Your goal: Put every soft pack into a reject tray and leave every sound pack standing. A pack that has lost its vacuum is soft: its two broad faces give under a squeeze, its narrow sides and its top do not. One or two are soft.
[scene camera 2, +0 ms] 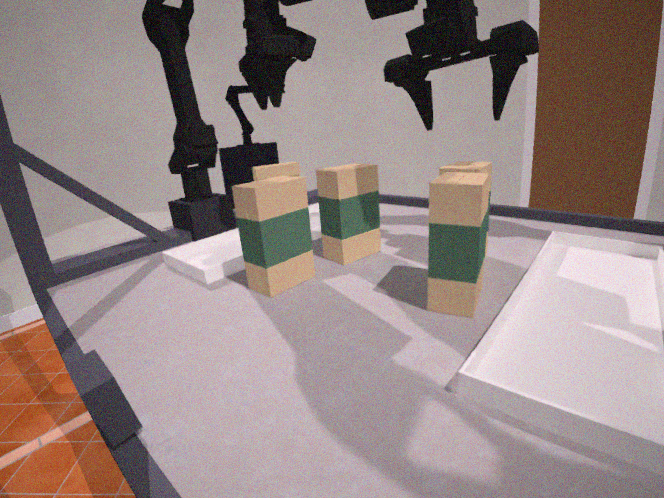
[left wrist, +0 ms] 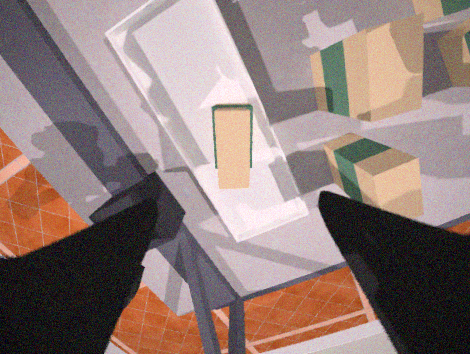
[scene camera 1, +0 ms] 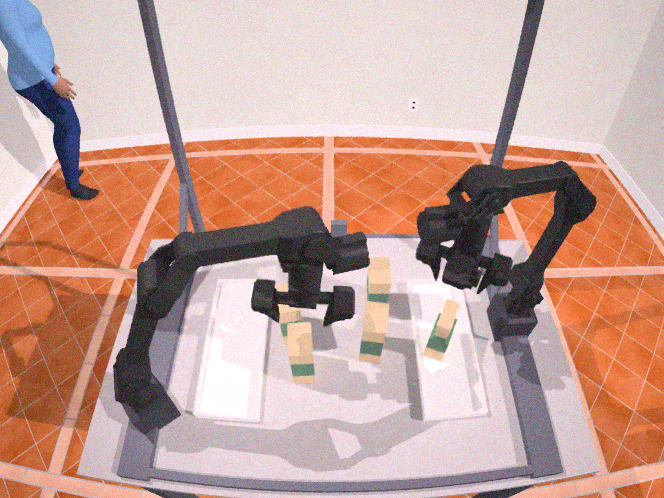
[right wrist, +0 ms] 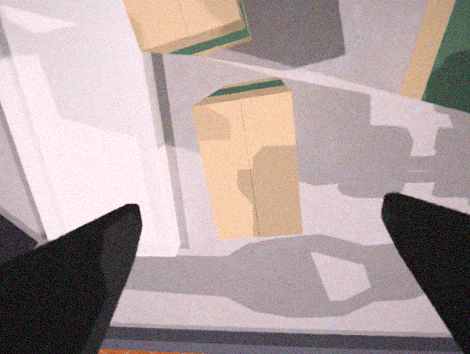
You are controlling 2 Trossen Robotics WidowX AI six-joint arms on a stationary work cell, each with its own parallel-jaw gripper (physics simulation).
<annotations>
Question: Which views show my right gripper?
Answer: Scene camera 2, scene camera 1 and the right wrist view only.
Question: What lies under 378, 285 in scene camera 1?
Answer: A pack.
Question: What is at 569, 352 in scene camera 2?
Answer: A white tray.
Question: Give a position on a pack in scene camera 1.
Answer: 300, 349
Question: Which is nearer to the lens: the white tray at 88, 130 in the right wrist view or the pack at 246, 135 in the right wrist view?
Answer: The pack.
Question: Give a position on a pack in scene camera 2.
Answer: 458, 201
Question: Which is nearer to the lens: the white tray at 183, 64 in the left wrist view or the pack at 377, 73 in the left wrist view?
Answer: The pack.
</annotations>
